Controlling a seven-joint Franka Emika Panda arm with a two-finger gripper.
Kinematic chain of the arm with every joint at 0, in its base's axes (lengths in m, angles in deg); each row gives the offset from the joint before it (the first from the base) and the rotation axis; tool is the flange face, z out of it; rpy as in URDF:
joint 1: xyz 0 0 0.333 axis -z
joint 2: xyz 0 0 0 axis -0.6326 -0.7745 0
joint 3: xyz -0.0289 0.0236 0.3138 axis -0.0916 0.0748 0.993
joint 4: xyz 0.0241 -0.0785 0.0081 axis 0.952 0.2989 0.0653
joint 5: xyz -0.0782 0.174 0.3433 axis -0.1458 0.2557 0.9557
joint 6: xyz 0 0 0 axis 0.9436 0.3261 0.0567
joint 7: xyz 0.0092 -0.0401 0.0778 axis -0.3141 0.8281 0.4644
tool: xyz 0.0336 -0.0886 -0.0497 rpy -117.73 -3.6 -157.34
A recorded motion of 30 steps. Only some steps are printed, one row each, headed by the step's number.
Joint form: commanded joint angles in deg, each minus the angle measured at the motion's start. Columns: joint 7, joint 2, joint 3, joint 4, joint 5, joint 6, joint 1.
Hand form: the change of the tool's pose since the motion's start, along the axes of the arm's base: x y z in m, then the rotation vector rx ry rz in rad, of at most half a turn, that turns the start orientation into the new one. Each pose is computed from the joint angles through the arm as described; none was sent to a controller.
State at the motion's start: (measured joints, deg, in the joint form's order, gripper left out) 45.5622 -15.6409 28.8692 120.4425 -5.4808 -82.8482 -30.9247
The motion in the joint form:
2: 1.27 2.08 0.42 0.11 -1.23 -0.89 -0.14
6: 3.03 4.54 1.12 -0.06 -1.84 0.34 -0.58
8: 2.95 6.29 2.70 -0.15 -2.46 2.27 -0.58
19: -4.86 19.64 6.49 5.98 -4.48 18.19 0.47
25: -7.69 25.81 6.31 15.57 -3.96 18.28 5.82
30: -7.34 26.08 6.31 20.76 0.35 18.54 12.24
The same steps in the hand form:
2: -0.0019 0.0056 0.0229 -0.0293 -0.0426 0.0424
6: -0.0065 0.0177 0.0479 -0.0465 -0.0617 0.0946
8: -0.0108 0.0340 0.0632 -0.0530 -0.0592 0.1220
19: -0.0896 0.0666 0.1108 -0.0529 0.0797 0.0165
25: -0.1407 0.0278 0.0820 -0.0278 0.1353 -0.1305
30: -0.1697 -0.0126 0.0402 0.0691 0.2114 -0.2565

